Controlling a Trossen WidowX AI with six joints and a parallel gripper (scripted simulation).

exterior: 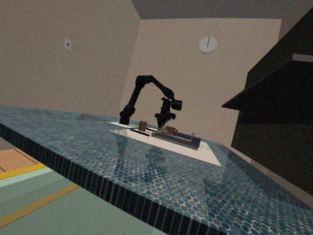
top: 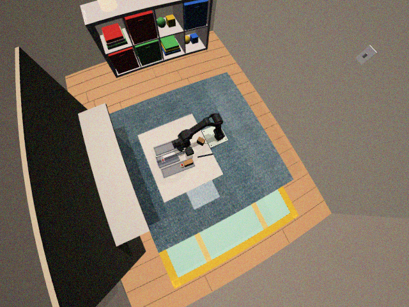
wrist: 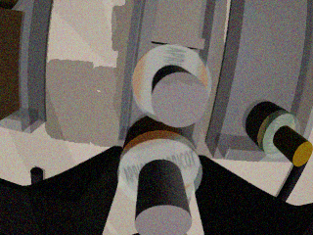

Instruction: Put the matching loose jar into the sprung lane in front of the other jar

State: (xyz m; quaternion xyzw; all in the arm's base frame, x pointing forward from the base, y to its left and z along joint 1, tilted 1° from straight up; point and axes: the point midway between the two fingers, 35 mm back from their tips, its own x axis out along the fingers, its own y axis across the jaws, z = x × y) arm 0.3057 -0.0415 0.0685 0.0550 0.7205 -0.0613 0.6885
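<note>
Right now the lane rack is 16 cm ahead of my gripper tip and 3 cm below it.
</note>
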